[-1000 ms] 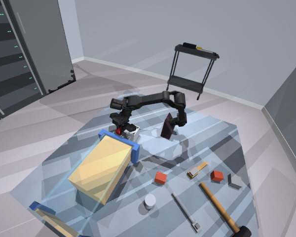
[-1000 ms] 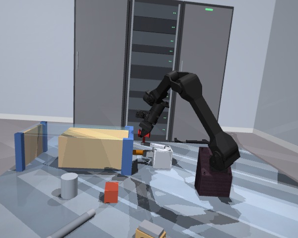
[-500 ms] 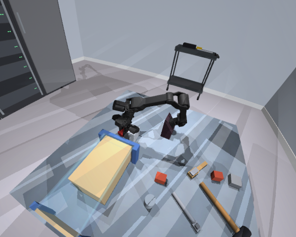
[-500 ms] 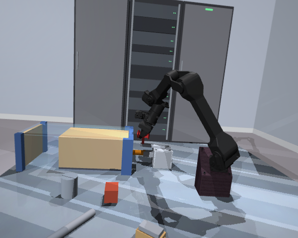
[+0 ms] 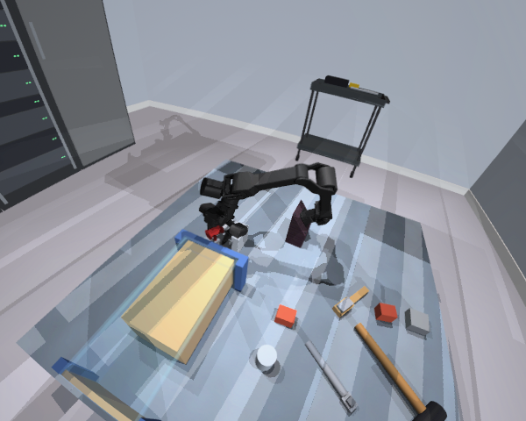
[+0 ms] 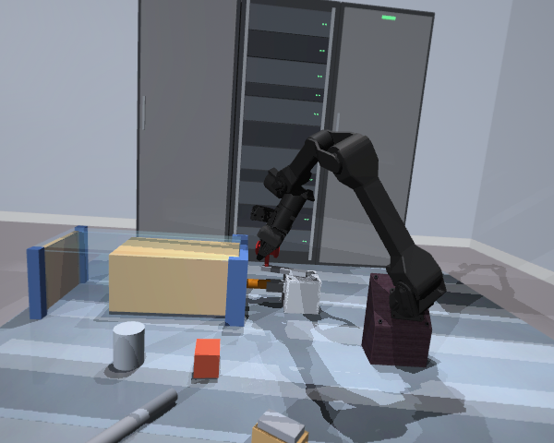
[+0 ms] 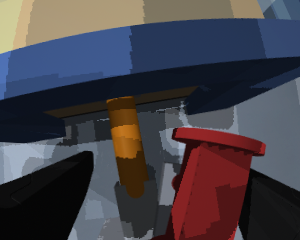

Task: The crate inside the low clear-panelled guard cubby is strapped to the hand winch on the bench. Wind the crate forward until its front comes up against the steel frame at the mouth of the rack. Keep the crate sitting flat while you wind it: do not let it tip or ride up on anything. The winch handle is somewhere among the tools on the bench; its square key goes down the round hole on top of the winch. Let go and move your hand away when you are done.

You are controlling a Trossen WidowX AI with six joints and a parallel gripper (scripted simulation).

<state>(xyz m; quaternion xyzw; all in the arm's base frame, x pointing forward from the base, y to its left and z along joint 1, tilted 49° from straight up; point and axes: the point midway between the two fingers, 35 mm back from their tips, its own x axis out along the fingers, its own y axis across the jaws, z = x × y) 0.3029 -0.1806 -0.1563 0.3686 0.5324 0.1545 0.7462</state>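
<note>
Now: gripper tip 20 mm past the red knob and 10 mm to the left of it. From my gripper tip the other things lie so: crank handle 50 mm behind, 30 mm below, 10 mm to the right; then grey winch 130 mm behind, 100 mm below; then frame 40 mm ahead, 30 mm below, 20 mm to the left.
</note>
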